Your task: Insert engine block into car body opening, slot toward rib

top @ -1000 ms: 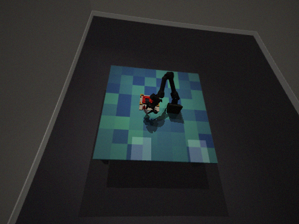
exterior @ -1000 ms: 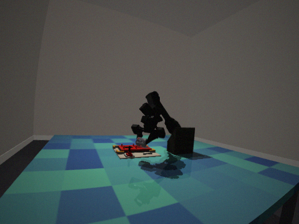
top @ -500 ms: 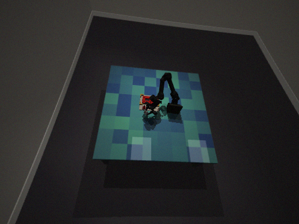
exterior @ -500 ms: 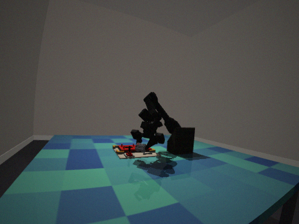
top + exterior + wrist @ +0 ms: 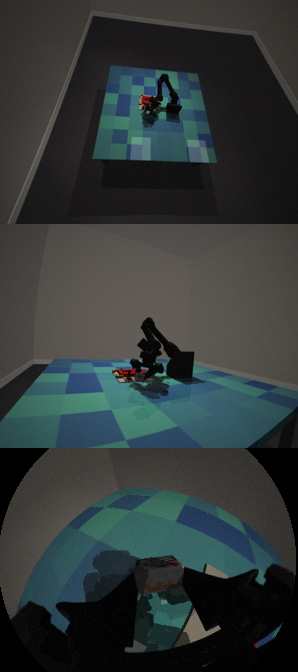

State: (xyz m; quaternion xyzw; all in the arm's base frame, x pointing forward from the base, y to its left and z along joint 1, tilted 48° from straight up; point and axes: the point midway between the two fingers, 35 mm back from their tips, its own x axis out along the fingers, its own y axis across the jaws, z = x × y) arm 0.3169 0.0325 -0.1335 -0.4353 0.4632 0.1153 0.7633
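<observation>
The dark grey engine block lies right at my gripper tip.
</observation>
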